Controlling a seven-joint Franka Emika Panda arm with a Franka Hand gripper.
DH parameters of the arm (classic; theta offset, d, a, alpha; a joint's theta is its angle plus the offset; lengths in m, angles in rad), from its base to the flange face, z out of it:
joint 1: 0 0.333 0 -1.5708
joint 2: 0 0 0 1.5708
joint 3: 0 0.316 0.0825 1.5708
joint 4: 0 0 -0.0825 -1.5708
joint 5: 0 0.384 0 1.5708
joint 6: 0 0 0.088 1.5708
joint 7: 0 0.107 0 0
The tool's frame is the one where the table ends.
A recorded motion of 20 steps. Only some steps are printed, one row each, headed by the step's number.
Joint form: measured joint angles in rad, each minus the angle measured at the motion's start. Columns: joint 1, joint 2, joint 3, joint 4, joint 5, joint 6, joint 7.
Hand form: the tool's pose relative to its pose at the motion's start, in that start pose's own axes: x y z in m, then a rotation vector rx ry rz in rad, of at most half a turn. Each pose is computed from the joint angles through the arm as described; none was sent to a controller.
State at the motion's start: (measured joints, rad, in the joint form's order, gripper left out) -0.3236 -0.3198 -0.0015 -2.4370 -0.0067 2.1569 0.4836
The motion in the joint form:
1: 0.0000 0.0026 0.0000 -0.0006 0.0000 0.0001 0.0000
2: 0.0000 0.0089 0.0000 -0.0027 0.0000 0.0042 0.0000
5: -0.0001 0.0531 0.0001 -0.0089 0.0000 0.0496 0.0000
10: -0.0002 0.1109 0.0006 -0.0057 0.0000 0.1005 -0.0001
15: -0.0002 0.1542 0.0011 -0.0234 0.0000 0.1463 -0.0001
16: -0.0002 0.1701 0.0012 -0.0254 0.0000 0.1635 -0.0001
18: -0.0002 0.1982 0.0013 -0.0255 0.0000 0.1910 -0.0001
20: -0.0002 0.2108 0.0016 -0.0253 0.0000 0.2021 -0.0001
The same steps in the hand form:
1: 0.0000 0.0000 0.0014 -0.0014 -0.0027 0.0000
2: 0.0004 -0.0002 0.0048 -0.0034 -0.0066 -0.0001
5: 0.0056 -0.0031 0.0235 -0.0056 -0.0110 -0.0003
10: 0.0133 -0.0075 0.0441 -0.0073 -0.0143 -0.0011
15: 0.0135 -0.0081 0.0677 -0.0142 -0.0279 -0.0019
16: 0.0147 -0.0088 0.0744 -0.0145 -0.0285 -0.0021
18: 0.0171 -0.0102 0.0851 -0.0147 -0.0292 -0.0023
20: 0.0181 -0.0109 0.0900 -0.0153 -0.0303 -0.0027

